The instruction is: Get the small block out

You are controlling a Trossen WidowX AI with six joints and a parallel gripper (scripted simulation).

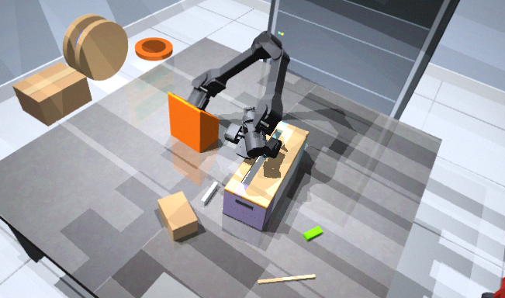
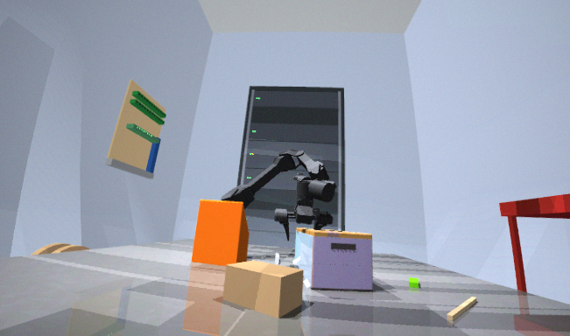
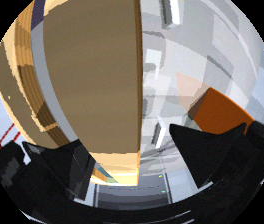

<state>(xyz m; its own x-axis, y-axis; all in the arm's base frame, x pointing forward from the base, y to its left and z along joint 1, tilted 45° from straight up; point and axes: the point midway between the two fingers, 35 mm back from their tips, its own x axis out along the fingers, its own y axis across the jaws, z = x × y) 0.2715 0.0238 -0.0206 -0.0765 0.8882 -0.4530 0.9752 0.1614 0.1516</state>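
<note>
The teal block is 4 cm ahead of my gripper tip and 3 cm to the left of it. Round my gripper tip: wooden stick 34 cm ahead, 27 cm to the right, 8 cm below; then long box 4 cm ahead, 3 cm to the right, 3 cm below.
</note>
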